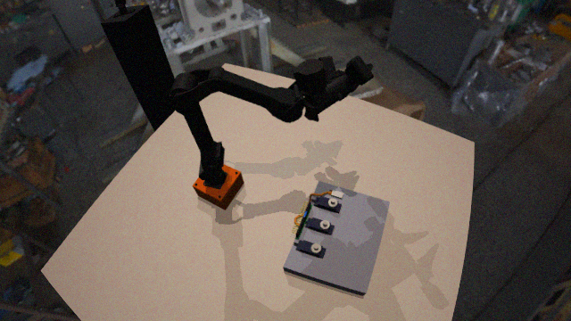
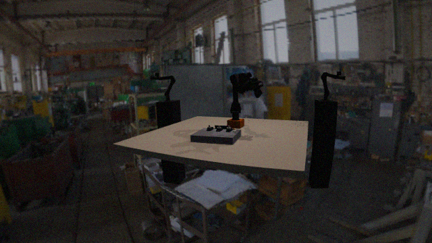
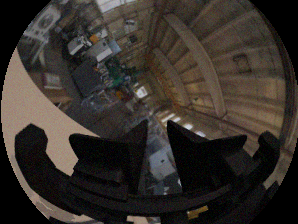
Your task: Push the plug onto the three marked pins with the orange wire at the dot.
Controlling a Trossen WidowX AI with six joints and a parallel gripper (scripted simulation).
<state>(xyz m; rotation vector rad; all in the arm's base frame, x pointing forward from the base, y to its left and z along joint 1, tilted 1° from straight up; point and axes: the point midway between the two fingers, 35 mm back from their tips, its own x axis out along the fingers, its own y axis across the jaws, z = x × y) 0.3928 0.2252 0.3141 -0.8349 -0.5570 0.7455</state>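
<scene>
The blue band is 100 mm behind my gripper tip, 300 mm to the right of it and 320 mm below it. Also, from my gripper tip: grey holder: 50 mm ahead, 330 mm to the right, 360 mm below.
</scene>
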